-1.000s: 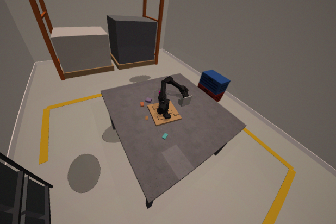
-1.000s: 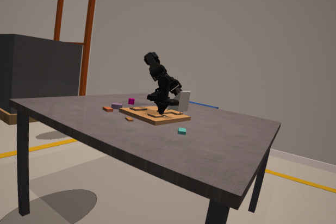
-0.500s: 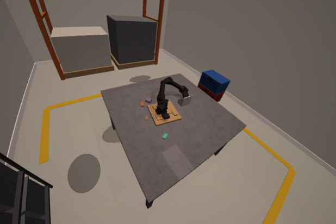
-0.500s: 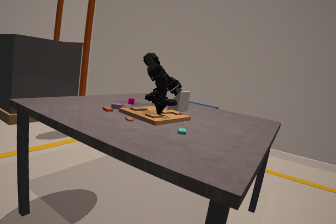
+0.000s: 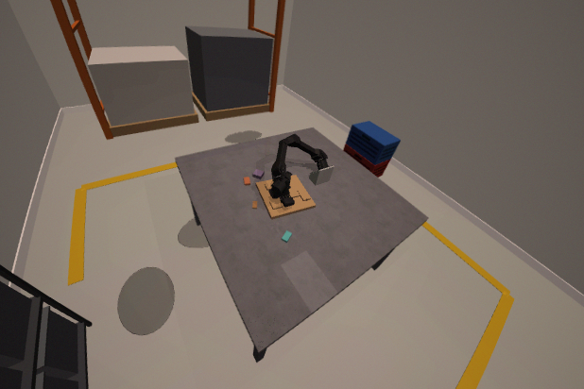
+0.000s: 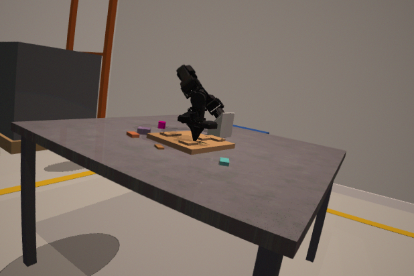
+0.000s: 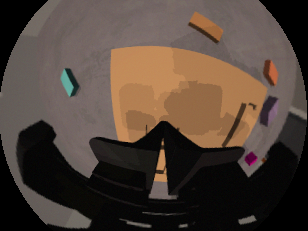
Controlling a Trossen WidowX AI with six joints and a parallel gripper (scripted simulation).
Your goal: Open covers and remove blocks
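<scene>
Now: the tan puzzle board 50 mm behind my gripper tip, 70 mm to the right of it and 10 mm below it. Round my gripper tip: teal block 70 mm ahead, 210 mm to the left, 20 mm below; purple block 40 mm ahead, 300 mm to the right, 20 mm below; orange block 130 mm ahead, 270 mm to the right, 20 mm below.
</scene>
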